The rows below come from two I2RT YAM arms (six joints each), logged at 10 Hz.
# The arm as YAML. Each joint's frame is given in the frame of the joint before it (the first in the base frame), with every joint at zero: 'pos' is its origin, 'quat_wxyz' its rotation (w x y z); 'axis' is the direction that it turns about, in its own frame. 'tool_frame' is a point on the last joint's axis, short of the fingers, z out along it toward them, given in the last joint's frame.
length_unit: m
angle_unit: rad
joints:
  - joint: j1
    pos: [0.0, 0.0, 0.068]
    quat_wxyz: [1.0, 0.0, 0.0, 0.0]
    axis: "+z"
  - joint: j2
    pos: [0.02, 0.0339, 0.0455]
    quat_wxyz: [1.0, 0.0, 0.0, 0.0]
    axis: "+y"
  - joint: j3
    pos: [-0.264, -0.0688, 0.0]
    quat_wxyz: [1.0, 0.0, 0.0, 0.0]
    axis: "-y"
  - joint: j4
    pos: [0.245, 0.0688, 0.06]
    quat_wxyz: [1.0, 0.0, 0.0, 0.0]
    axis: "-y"
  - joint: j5
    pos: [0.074, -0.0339, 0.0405]
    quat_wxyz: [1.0, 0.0, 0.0, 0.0]
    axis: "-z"
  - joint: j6
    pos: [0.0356, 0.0, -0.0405]
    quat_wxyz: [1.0, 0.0, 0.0, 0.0]
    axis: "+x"
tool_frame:
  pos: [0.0, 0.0, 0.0]
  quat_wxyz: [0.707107, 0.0, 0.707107, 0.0]
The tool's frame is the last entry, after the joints.
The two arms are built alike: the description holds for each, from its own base.
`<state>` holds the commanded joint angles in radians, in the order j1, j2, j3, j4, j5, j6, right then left.
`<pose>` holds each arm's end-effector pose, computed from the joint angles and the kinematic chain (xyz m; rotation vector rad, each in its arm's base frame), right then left.
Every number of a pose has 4 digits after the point. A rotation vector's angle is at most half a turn.
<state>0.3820 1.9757 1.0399 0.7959 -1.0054 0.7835 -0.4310 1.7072 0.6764 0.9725 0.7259 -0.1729</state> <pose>0.3691 0.1807 0.1815 -0.4768 1.9070 1.6624 0.2934 -0.1609 0.1899 0.7838 1.5313 -1.0415</pose>
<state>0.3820 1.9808 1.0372 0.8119 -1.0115 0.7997 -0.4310 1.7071 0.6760 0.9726 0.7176 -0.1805</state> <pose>0.3689 0.1807 0.1803 -0.4727 1.9073 1.6760 0.2936 -0.1608 0.1898 0.7719 1.5377 -1.0406</pose>
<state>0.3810 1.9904 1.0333 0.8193 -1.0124 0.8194 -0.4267 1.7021 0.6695 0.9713 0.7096 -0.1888</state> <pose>0.3691 0.1804 0.1761 -0.4517 1.9239 1.6896 0.2931 -0.1587 0.1894 0.7559 1.5480 -1.0378</pose>
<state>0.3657 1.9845 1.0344 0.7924 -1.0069 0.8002 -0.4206 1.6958 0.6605 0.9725 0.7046 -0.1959</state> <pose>0.3715 0.1745 0.1762 -0.4366 1.9325 1.6669 0.2922 -0.1560 0.1890 0.7416 1.5559 -1.0349</pose>
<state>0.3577 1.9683 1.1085 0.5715 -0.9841 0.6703 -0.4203 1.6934 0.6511 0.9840 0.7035 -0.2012</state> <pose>0.3806 0.1739 0.1838 -0.4553 1.9957 1.5846 0.2906 -0.1551 0.1883 0.7371 1.5543 -1.0369</pose>
